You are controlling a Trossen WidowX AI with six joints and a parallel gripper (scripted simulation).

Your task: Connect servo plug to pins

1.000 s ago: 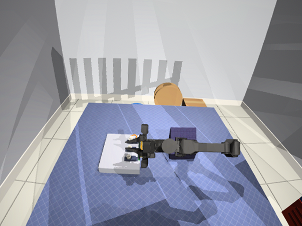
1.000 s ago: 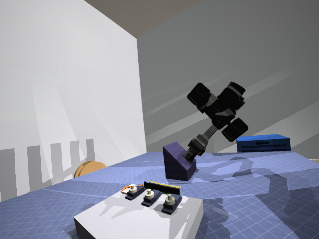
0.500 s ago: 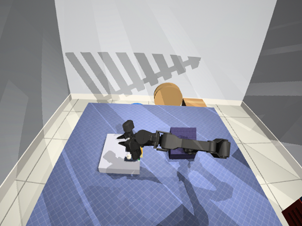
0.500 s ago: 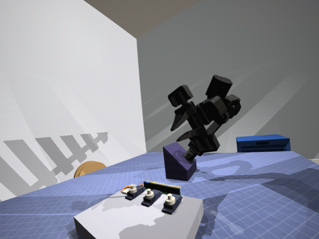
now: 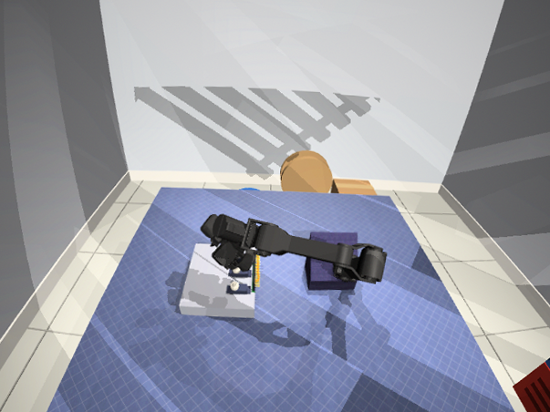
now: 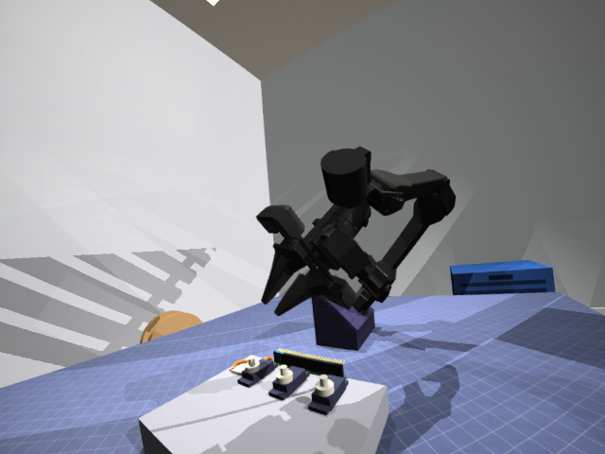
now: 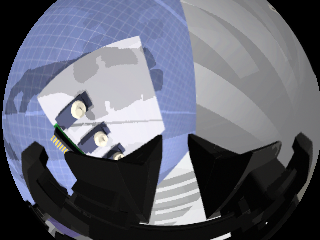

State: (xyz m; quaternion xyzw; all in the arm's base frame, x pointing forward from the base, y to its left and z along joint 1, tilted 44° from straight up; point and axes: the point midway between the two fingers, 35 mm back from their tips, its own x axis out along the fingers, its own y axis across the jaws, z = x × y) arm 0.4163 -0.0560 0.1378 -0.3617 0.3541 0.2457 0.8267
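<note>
Now: gripper tip 13 cm past the blue marked band, 10 cm to the left of it and 13 cm above it. Also, from my gripper tip: pin strip 13 cm behind, 4 cm to the right, 15 cm below; servo motor 8 cm behind, 4 cm to the right, 16 cm below; grey holder 3 cm ahead, 4 cm to the right, 18 cm below.
</note>
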